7 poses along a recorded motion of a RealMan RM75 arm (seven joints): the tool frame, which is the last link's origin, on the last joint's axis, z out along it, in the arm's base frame.
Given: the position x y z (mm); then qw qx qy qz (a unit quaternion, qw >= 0).
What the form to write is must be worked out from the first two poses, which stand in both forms.
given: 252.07 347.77 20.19 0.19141 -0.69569 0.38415 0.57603
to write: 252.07 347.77 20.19 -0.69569 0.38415 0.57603 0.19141
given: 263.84 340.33 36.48 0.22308 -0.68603 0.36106 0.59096
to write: 263.84 340.33 36.48 -0.68603 0.36106 0.59096 0.22308
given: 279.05 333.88 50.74 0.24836 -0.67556 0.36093 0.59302
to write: 279.05 333.88 50.74 -0.67556 0.36093 0.59302 0.24836
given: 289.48 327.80 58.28 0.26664 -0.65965 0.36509 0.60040
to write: 289.48 327.80 58.28 -0.65965 0.36509 0.60040 0.26664
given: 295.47 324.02 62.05 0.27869 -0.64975 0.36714 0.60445
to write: 295.47 324.02 62.05 -0.64975 0.36714 0.60445 0.27869
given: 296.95 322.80 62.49 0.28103 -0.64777 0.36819 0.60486
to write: 296.95 322.80 62.49 -0.64777 0.36819 0.60486 0.28103
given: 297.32 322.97 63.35 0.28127 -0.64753 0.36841 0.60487
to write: 297.32 322.97 63.35 -0.64753 0.36841 0.60487 0.28127
